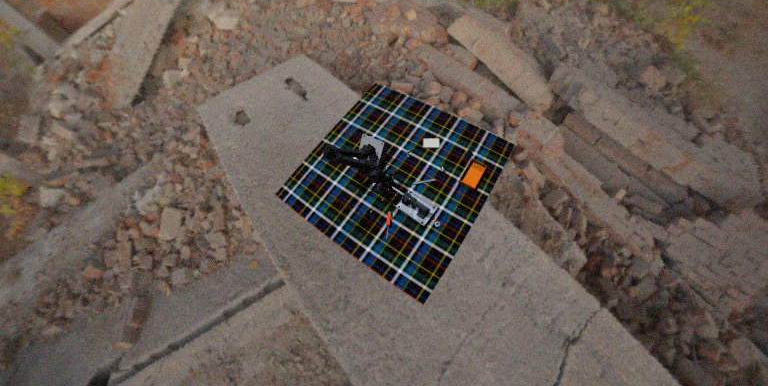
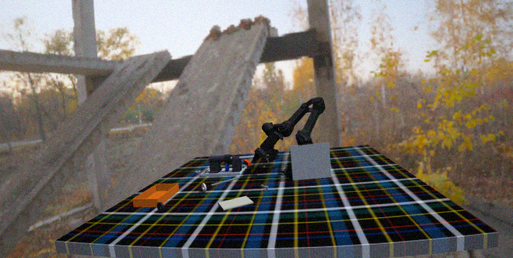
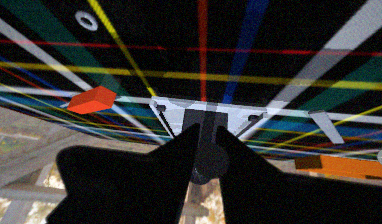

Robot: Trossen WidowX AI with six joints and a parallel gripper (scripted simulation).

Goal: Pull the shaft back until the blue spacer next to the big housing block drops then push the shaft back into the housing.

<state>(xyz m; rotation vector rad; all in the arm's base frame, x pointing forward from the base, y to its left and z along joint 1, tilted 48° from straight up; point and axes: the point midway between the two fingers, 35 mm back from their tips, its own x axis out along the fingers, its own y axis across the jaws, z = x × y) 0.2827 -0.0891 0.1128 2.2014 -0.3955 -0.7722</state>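
The shaft is 60 mm ahead of my gripper tip and 20 mm above it. Round my gripper tip: orange tray (370 mm ahead, 400 mm to the left, 50 mm below); pale flat pad (10 mm behind, 470 mm to the left, 50 mm below); blue spacer (160 mm ahead, 10 mm to the right, 30 mm below).
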